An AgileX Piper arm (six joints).
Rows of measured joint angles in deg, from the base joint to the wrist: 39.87, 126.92, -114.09, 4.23, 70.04, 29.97; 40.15, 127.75, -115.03, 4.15, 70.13, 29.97; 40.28, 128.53, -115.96, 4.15, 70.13, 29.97; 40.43, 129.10, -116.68, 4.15, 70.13, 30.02; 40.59, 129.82, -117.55, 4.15, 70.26, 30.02; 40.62, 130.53, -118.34, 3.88, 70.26, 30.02; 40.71, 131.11, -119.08, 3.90, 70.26, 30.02; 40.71, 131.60, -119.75, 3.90, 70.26, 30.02; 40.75, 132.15, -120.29, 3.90, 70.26, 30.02; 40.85, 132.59, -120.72, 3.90, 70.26, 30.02; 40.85, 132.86, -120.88, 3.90, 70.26, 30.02; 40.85, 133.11, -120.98, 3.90, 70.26, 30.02; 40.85, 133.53, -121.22, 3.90, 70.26, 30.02; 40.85, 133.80, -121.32, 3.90, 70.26, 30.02; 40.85, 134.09, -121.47, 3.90, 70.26, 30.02; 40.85, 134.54, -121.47, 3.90, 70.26, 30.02; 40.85, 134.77, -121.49, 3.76, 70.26, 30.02; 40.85, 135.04, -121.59, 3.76, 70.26, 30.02; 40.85, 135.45, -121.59, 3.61, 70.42, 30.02; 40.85, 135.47, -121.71, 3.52, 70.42, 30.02; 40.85, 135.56, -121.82, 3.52, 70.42, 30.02; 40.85, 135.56, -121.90, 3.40, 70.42, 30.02; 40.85, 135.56, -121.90, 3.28, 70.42, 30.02
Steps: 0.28, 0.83, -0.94, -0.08, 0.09, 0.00; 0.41, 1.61, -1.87, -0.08, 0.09, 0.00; 0.56, 2.18, -2.59, -0.08, 0.09, 0.05; 0.72, 2.90, -3.46, -0.08, 0.22, 0.05; 0.75, 3.61, -4.25, -0.35, 0.22, 0.05; 0.84, 4.19, -4.99, -0.33, 0.22, 0.05; 0.84, 4.68, -5.66, -0.33, 0.22, 0.05; 0.88, 5.23, -6.20, -0.33, 0.22, 0.05; 0.98, 5.67, -6.63, -0.33, 0.22, 0.05; 0.98, 5.94, -6.79, -0.33, 0.22, 0.05; 0.98, 6.19, -6.89, -0.33, 0.22, 0.05; 0.98, 6.61, -7.13, -0.33, 0.22, 0.05; 0.98, 6.88, -7.23, -0.33, 0.22, 0.05; 0.98, 7.17, -7.38, -0.33, 0.22, 0.05; 0.98, 7.62, -7.38, -0.33, 0.22, 0.05; 0.98, 7.85, -7.40, -0.47, 0.22, 0.05; 0.98, 8.12, -7.50, -0.47, 0.22, 0.05; 0.98, 8.53, -7.50, -0.62, 0.38, 0.05; 0.98, 8.55, -7.62, -0.71, 0.38, 0.05; 0.98, 8.64, -7.73, -0.71, 0.38, 0.05; 0.98, 8.64, -7.81, -0.83, 0.38, 0.05; 0.98, 8.64, -7.81, -0.95, 0.38, 0.05
